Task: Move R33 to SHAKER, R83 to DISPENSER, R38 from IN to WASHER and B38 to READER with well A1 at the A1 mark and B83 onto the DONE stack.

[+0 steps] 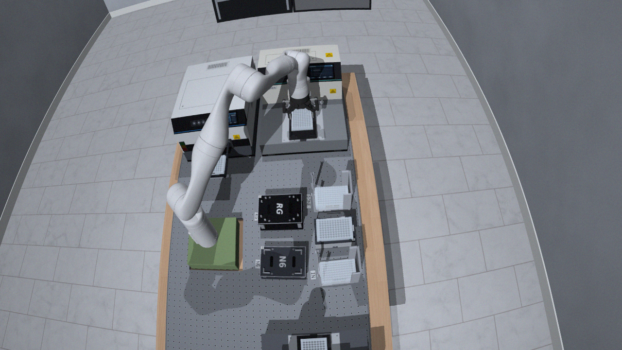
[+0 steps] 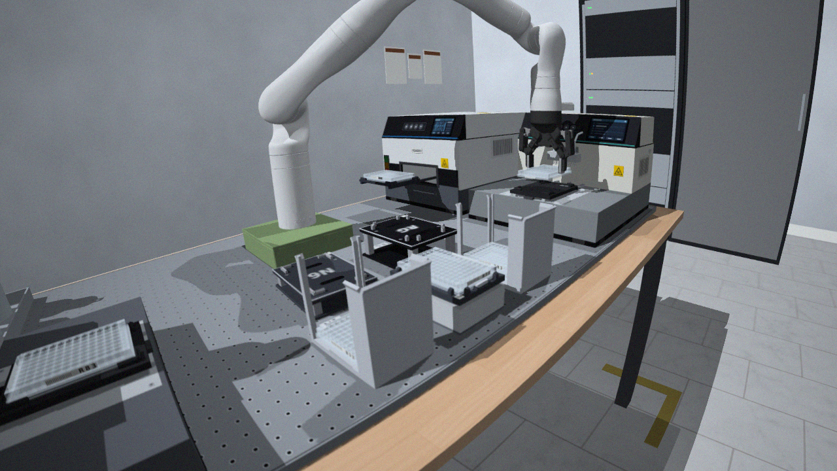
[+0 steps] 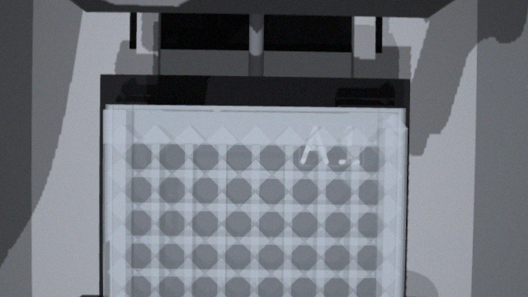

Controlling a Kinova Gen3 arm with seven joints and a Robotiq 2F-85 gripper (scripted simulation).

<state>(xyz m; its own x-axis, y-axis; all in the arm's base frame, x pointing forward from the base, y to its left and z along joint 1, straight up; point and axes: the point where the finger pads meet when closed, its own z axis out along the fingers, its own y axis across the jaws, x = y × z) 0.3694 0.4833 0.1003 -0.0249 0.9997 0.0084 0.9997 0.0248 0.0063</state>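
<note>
Right now the washer nest is 5 cm below my hand. Also, from my hand: plate R38 (1 cm below); then plate B83 (31 cm to the right, 11 cm below, 11 cm ahead); then washer head (10 cm to the left, 2 cm above).
</note>
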